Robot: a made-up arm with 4 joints.
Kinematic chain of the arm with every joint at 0, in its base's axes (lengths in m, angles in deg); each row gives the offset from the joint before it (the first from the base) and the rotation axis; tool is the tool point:
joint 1: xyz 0 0 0.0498 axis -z
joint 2: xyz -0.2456 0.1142 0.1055 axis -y
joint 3: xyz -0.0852 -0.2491 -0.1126 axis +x
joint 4: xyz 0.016 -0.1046 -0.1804 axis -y
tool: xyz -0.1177 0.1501 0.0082
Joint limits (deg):
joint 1: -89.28..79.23
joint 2: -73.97..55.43
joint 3: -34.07..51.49
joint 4: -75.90..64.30
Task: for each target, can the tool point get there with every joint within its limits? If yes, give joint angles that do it. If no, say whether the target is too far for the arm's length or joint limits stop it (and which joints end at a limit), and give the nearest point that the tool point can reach.
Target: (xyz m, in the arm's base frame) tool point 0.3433 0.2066 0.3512
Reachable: no: joint limits stop it (at a limit: joint 1, joint 2, joint 3) | nearest point -0.0161 0.5162 0.2577 | short by 0.483 m
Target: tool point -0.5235 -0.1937 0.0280
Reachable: yes | joints -7.10 -32.52 -14.33 -11.86
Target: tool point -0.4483 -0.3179 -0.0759
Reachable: yes | joints -33.37 -28.21 16.28 44.98
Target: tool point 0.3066 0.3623 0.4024
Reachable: no: joint limits stop it (at a limit: joint 1, joint 2, joint 3) | nearest point -0.0088 0.5221 0.2493 | short by 0.385 m
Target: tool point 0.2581 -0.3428 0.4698
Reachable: no: joint limits stop it (at a limit: joint 1, joint 2, joint 3) | nearest point 0.1515 -0.5115 0.2487 | short by 0.298 m
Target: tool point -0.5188 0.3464 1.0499
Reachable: no: too far | nearest point -0.3966 0.2648 0.2838 | short by 0.780 m
